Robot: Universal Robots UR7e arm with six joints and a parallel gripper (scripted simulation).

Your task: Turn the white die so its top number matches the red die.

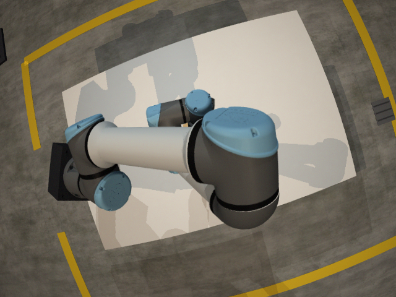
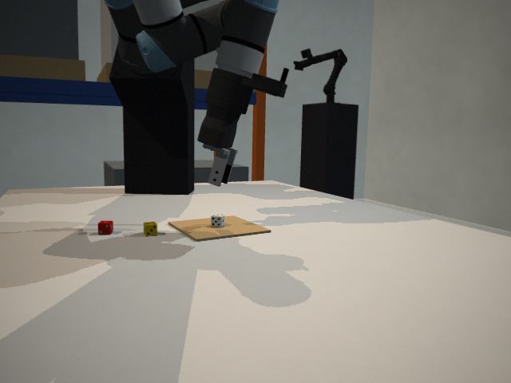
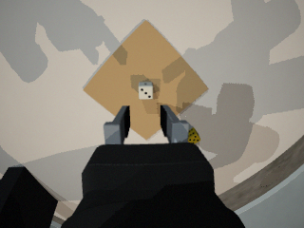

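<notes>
Right now my hand is 80 mm above the white die. The rest, counted from my hand: yellow die (130 mm to the right, 90 mm below); then red die (40 mm behind, 190 mm to the right, 90 mm below); then tan mat (100 mm below).
</notes>
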